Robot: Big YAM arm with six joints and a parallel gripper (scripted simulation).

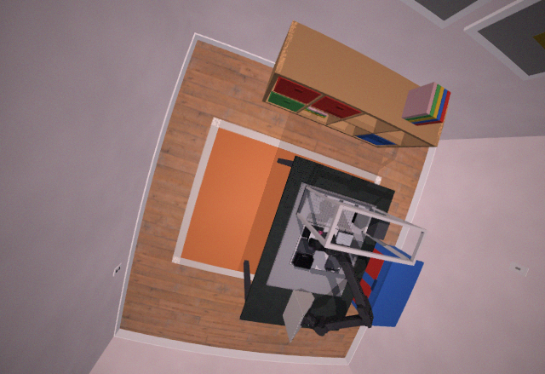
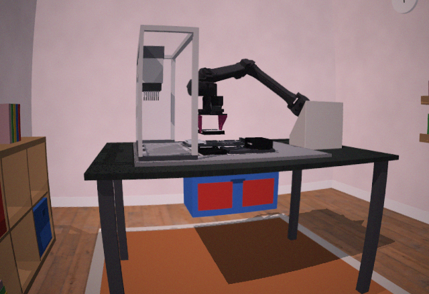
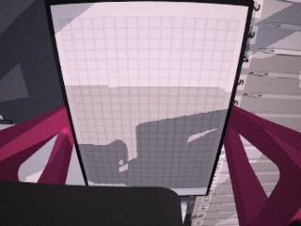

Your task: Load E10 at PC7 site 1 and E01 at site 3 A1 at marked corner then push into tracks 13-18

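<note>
The dark nest is 8 cm below my hand. Also, from my hand: 384-well plate E10: right at my hand; plate carrier PC7: 10 cm behind, 26 cm to the right, 7 cm below; white 96-well plate E01: 26 cm to the right, 7 cm below.
</note>
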